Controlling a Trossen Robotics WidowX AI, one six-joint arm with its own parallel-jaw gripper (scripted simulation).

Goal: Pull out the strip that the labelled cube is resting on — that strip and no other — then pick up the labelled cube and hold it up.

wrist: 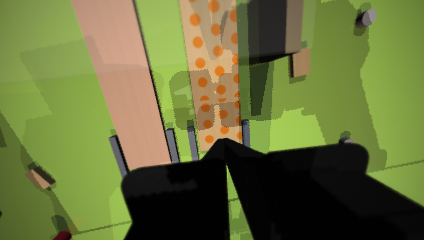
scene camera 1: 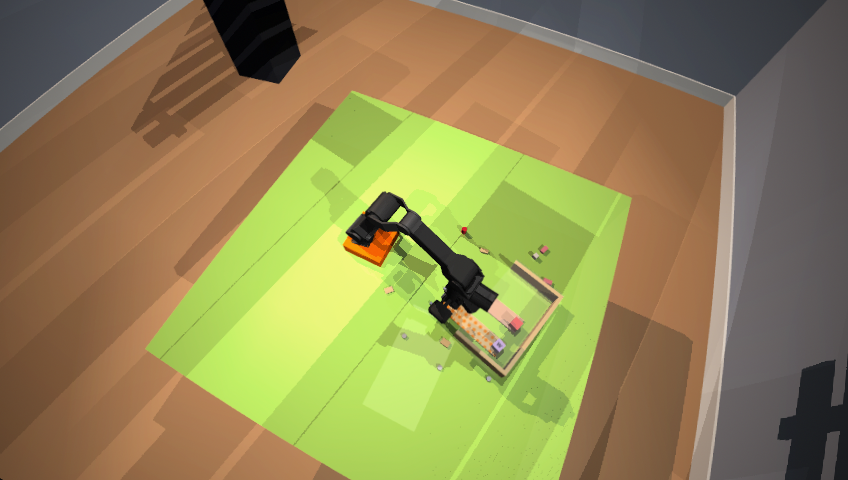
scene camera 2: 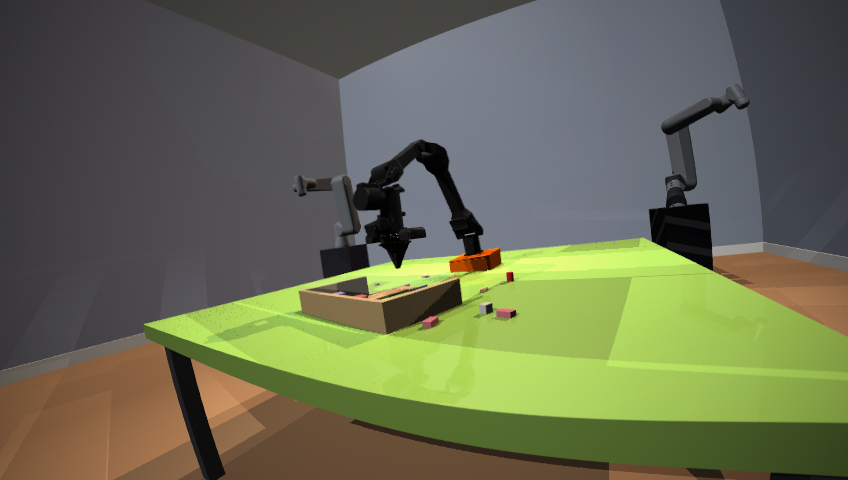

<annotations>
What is my gripper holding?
Nothing.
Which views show my gripper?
The wrist view, scene camera 1 and scene camera 2: all of them.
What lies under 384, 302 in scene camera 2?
A wooden tray.
</annotations>
